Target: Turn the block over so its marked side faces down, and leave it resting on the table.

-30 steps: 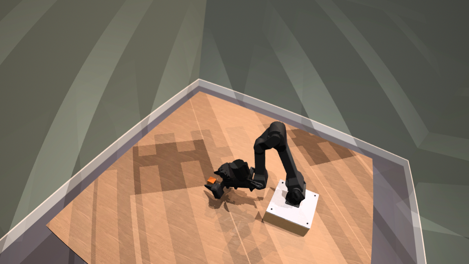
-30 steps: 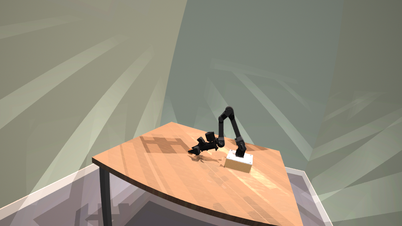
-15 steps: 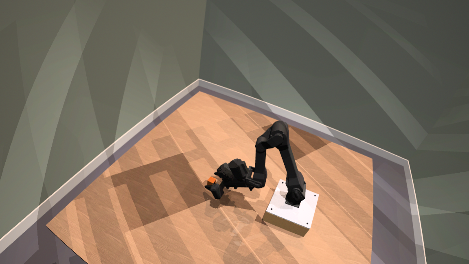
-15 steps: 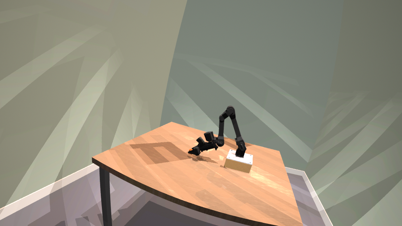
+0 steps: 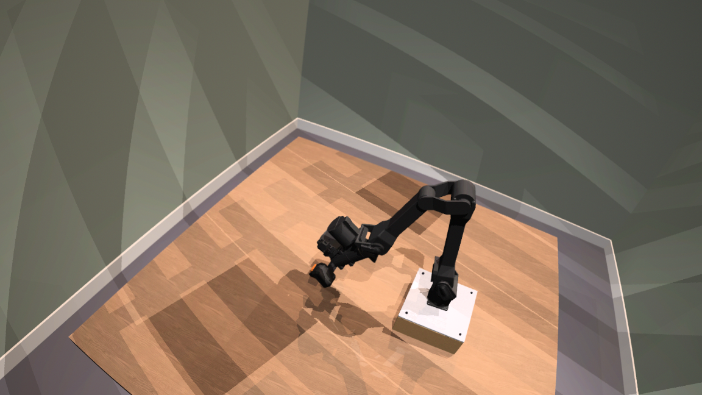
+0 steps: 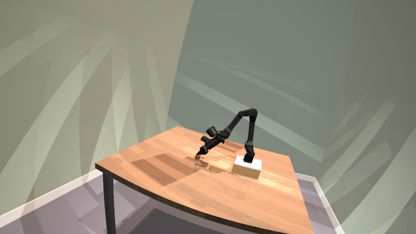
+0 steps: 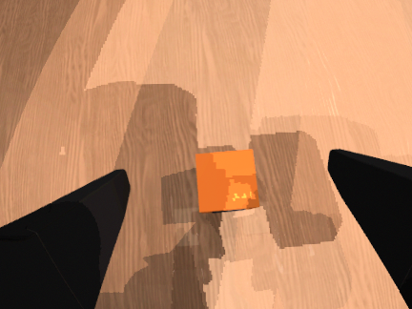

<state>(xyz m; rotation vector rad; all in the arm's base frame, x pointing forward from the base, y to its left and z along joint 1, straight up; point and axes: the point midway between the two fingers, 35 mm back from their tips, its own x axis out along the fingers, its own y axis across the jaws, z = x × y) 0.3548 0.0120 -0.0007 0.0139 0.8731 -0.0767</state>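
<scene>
Right now my gripper tip is 1 cm past the orange block and 3 cm above it.
</scene>
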